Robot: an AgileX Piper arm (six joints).
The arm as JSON. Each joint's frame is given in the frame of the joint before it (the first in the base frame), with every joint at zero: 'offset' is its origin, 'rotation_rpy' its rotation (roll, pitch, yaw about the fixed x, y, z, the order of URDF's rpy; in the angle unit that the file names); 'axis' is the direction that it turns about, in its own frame. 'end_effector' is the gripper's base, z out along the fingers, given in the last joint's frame.
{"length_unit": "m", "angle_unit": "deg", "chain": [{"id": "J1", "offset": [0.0, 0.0, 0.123], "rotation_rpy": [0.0, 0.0, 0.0], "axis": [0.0, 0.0, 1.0]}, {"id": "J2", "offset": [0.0, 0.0, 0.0], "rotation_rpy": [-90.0, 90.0, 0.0], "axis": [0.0, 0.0, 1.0]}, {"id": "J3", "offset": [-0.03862, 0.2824, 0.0], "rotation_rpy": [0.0, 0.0, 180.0], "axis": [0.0, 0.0, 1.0]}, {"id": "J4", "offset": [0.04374, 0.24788, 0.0], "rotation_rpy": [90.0, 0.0, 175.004], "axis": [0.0, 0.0, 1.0]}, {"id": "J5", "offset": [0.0, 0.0, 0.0], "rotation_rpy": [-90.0, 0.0, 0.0], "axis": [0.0, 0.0, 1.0]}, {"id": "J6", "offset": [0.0, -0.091, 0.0], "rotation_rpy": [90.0, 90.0, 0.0], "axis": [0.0, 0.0, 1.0]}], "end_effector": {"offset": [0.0, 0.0, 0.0], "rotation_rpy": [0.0, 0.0, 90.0]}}
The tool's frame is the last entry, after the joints.
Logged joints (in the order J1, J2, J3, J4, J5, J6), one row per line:
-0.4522 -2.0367 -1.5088 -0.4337 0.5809 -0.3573
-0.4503 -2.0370 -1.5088 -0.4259 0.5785 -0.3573
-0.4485 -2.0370 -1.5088 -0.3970 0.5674 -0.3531
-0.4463 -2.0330 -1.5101 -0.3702 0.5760 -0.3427
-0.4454 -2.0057 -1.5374 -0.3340 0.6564 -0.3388
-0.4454 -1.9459 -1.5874 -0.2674 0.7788 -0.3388
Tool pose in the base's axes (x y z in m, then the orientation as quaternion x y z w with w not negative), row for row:
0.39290 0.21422 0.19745 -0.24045 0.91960 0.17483 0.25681
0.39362 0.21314 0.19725 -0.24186 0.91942 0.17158 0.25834
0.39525 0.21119 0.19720 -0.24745 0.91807 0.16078 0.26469
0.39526 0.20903 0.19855 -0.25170 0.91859 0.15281 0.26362
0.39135 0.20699 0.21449 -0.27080 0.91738 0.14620 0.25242
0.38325 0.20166 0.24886 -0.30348 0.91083 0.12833 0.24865
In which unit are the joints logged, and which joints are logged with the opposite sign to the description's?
The joints are logged in radians. Opposite sign: J1, J2, J4.
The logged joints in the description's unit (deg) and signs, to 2 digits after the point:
25.91 116.69 -86.45 24.85 33.28 -20.47
25.80 116.71 -86.45 24.40 33.15 -20.47
25.70 116.71 -86.45 22.75 32.51 -20.23
25.57 116.48 -86.52 21.21 33.00 -19.64
25.52 114.92 -88.09 19.14 37.61 -19.41
25.52 111.49 -90.95 15.32 44.62 -19.41

